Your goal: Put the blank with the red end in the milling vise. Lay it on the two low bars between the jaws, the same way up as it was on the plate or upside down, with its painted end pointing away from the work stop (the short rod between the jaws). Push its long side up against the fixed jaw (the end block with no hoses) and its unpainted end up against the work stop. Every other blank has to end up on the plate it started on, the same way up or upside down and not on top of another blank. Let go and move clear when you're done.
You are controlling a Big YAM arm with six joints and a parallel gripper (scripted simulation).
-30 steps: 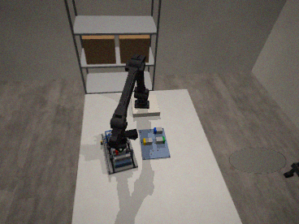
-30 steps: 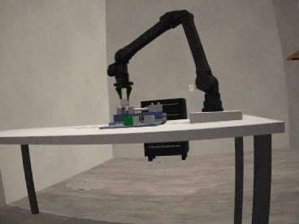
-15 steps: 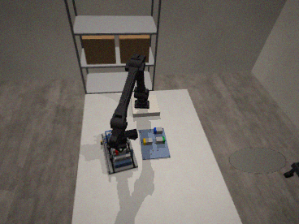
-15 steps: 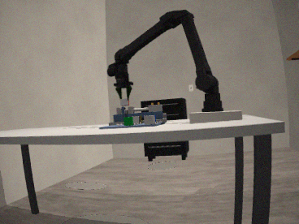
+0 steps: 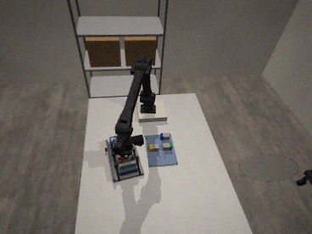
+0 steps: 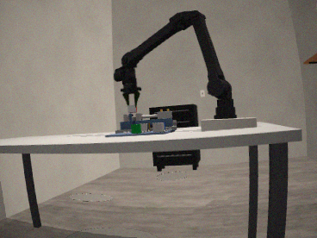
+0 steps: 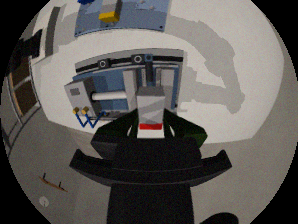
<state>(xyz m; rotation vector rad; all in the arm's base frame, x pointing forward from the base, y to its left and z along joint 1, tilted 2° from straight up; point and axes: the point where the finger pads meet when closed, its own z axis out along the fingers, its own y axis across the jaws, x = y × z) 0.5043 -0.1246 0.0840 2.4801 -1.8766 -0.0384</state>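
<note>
Now: the red-ended blank 20 mm below my hand. Also, from my hand: yellow-ended blank 140 mm behind, 180 mm to the left, 110 mm below; then green-ended blank 160 mm behind, 260 mm to the left, 110 mm below; then blue plate 150 mm behind, 220 mm to the left, 140 mm below.
</note>
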